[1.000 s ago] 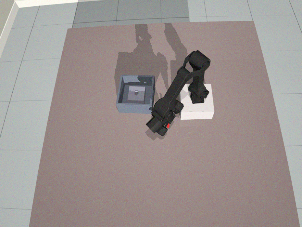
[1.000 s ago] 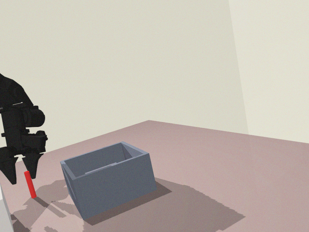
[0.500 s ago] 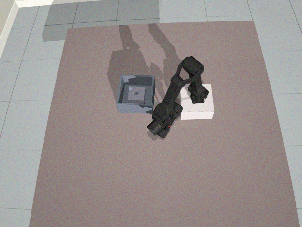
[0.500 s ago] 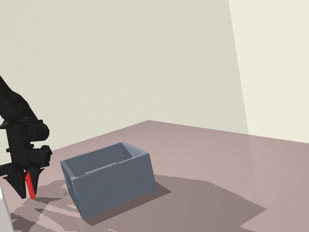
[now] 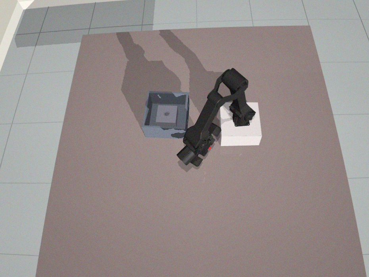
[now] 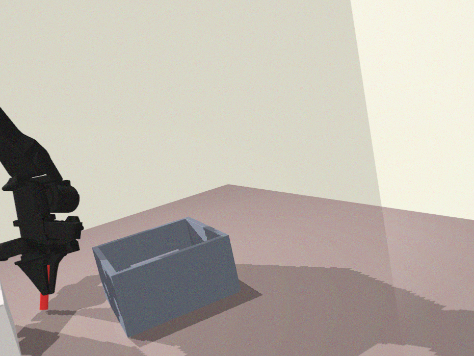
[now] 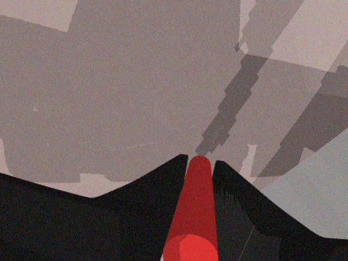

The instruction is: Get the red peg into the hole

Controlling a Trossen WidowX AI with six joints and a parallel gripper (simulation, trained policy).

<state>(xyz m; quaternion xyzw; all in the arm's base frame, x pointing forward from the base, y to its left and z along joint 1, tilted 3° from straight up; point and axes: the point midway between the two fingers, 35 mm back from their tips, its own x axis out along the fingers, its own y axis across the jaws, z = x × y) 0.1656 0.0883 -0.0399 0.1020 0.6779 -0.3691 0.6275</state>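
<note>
Now: the plate 160 mm ahead of my gripper tip, 170 mm to the right of it and 20 mm above it. From my gripper tip the other things lie so: grey box 160 mm ahead, 170 mm to the right; red peg 10 mm to the left, 20 mm above.
</note>
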